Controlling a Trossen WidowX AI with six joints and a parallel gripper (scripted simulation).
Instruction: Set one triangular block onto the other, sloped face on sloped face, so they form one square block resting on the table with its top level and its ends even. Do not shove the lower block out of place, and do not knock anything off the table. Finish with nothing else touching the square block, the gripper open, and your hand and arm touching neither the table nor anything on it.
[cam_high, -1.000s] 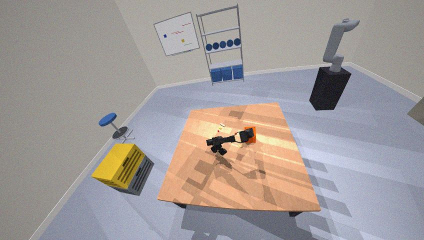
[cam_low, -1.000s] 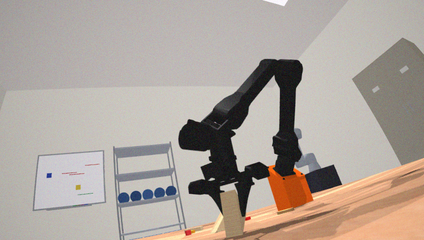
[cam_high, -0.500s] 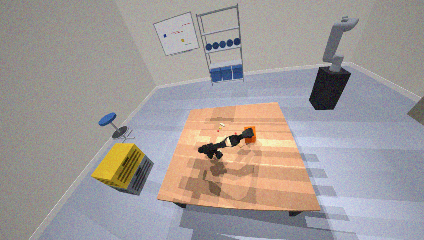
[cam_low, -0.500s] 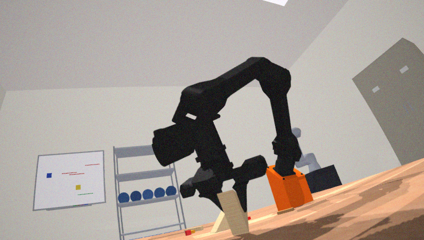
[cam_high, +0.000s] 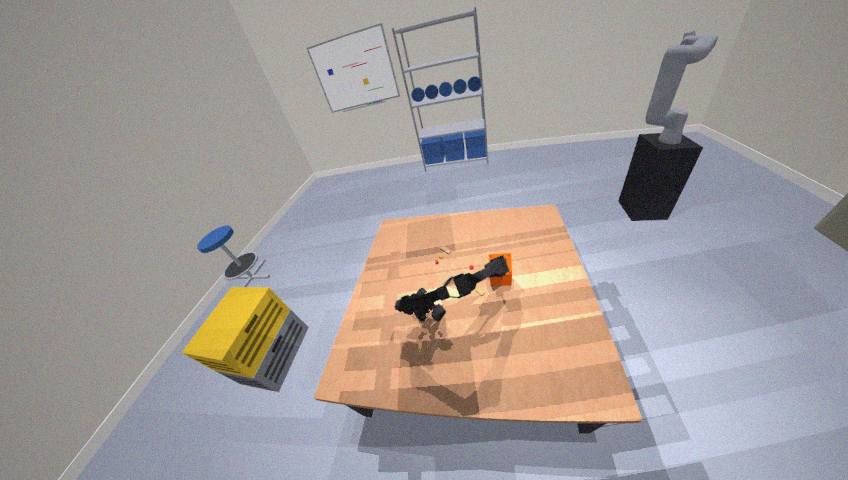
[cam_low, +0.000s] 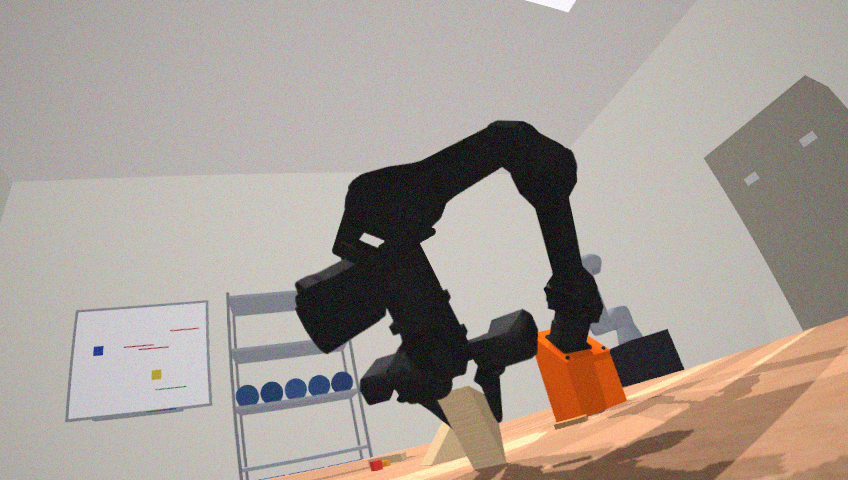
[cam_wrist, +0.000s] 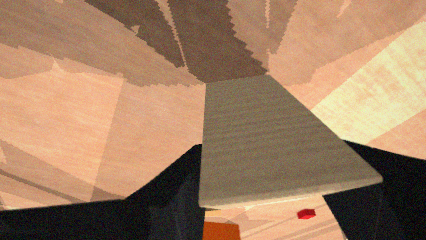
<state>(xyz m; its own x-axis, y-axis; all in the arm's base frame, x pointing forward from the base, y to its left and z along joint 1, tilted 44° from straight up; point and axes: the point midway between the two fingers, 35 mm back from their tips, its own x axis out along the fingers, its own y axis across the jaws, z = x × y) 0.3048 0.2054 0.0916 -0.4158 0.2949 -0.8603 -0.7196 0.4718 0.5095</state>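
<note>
Now: the pale block 1 cm to the left of my gripper tip and 1 cm ahead of it. Also, from my gripper tip: thin tan slab 20 cm behind, 12 cm to the right, 4 cm below; flat red piece 29 cm to the right, 14 cm behind, 4 cm below; small red cube 33 cm to the right, 7 cm ahead, 4 cm below.
</note>
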